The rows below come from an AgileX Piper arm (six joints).
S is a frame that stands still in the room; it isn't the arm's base.
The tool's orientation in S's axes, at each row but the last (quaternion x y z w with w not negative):
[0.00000 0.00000 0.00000 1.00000]
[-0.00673 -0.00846 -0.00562 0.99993]
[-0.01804 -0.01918 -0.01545 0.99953]
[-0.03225 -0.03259 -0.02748 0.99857]
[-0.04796 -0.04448 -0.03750 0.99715]
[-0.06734 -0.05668 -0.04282 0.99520]
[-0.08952 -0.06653 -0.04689 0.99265]
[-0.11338 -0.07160 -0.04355 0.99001]
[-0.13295 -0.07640 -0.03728 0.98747]
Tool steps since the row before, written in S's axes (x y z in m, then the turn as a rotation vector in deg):
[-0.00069 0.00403 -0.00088 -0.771 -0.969 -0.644]
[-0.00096 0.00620 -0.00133 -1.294 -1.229 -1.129]
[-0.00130 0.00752 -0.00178 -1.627 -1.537 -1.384]
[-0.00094 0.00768 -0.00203 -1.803 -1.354 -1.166]
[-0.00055 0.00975 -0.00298 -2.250 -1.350 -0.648]
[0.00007 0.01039 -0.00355 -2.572 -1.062 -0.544]
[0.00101 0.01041 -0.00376 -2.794 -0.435 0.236]
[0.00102 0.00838 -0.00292 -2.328 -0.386 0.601]
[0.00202 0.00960 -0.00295 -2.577 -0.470 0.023]
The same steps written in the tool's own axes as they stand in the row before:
[-0.00069 0.00403 -0.00088 -0.771 -0.969 -0.644]
[-0.00105 0.00621 -0.00123 -1.299 -1.228 -1.124]
[-0.00159 0.00753 -0.00145 -1.632 -1.538 -1.377]
[-0.00148 0.00773 -0.00145 -1.803 -1.379 -1.137]
[-0.00151 0.00991 -0.00194 -2.199 -1.458 -0.585]
[-0.00116 0.01072 -0.00206 -2.528 -1.217 -0.408]
[-0.00038 0.01095 -0.00188 -2.689 -0.760 0.496]
[-0.00002 0.00887 -0.00102 -2.177 -0.744 0.797]
[0.00100 0.01018 -0.00052 -2.511 -0.700 0.259]

